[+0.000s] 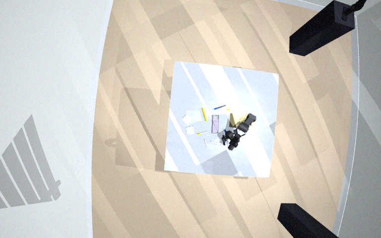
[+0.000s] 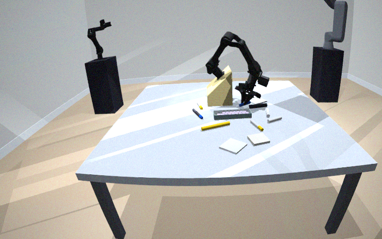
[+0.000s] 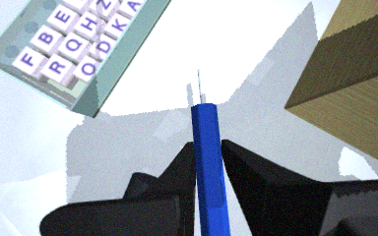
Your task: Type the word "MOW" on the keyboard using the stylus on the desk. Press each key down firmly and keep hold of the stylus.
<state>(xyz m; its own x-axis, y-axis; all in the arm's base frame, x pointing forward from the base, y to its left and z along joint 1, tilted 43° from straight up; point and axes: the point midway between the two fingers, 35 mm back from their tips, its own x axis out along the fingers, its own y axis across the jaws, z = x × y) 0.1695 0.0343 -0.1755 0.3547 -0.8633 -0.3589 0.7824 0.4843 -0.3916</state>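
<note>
The dark grey pen is 10 mm ahead of my gripper tip, 100 mm to the left of it and 10 mm below it. The rest, counted from my gripper tip: blue stylus (10 mm ahead, 10 mm to the right); then yellow marker (270 mm ahead, 160 mm to the right, 10 mm below); then blue-tipped pen (130 mm ahead, 260 mm to the right, 10 mm below).
</note>
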